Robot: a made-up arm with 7 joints. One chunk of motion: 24 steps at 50 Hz.
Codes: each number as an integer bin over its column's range. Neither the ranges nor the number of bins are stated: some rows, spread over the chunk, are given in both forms.
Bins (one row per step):
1: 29 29 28 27 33 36 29
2: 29 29 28 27 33 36 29
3: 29 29 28 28 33 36 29
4: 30 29 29 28 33 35 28
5: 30 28 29 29 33 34 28
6: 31 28 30 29 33 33 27
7: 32 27 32 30 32 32 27
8: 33 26 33 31 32 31 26
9: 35 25 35 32 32 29 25
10: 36 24 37 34 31 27 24
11: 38 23 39 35 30 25 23
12: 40 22 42 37 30 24 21
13: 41 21 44 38 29 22 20
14: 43 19 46 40 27 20 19
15: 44 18 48 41 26 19 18
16: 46 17 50 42 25 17 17
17: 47 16 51 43 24 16 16
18: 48 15 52 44 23 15 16
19: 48 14 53 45 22 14 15
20: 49 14 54 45 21 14 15
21: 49 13 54 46 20 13 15
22: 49 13 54 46 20 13 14
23: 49 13 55 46 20 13 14
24: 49 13 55 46 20 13 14
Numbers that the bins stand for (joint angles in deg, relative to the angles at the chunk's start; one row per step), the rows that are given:
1: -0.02 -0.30 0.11 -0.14 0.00 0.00 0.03
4: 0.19 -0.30 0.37 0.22 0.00 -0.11 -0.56
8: 0.81 -3.06 1.38 1.32 -0.33 -0.56 -1.73
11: 1.84 -5.83 2.90 2.78 -1.00 -1.22 -3.49
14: 2.87 -9.51 4.68 4.60 -2.00 -1.78 -5.84
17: 3.70 -12.27 5.95 5.70 -3.00 -2.22 -7.60
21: 4.11 -15.03 6.71 6.79 -4.33 -2.56 -8.19
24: 4.11 -15.03 6.97 6.79 -4.33 -2.56 -8.78
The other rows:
2: -0.02 -0.30 0.11 -0.14 0.00 0.00 0.03
3: -0.02 -0.30 0.11 0.22 0.00 0.00 0.03
5: 0.19 -1.22 0.37 0.59 0.00 -0.22 -0.56
6: 0.40 -1.22 0.62 0.59 0.00 -0.33 -1.14
7: 0.60 -2.14 1.13 0.95 -0.33 -0.44 -1.14
9: 1.22 -3.98 1.89 1.68 -0.33 -0.78 -2.32
10: 1.43 -4.90 2.40 2.41 -0.67 -1.00 -2.90
12: 2.25 -6.75 3.67 3.51 -1.00 -1.33 -4.67
13: 2.46 -7.67 4.17 3.87 -1.33 -1.56 -5.25
15: 3.08 -10.43 5.19 4.97 -2.33 -1.89 -6.43
16: 3.49 -11.35 5.70 5.33 -2.67 -2.11 -7.02
18: 3.90 -13.19 6.21 6.06 -3.33 -2.33 -7.60
19: 3.90 -14.11 6.46 6.43 -3.67 -2.44 -8.19
20: 4.11 -14.11 6.71 6.43 -4.00 -2.44 -8.19
22: 4.11 -15.03 6.71 6.79 -4.33 -2.56 -8.78
23: 4.11 -15.03 6.97 6.79 -4.33 -2.56 -8.78

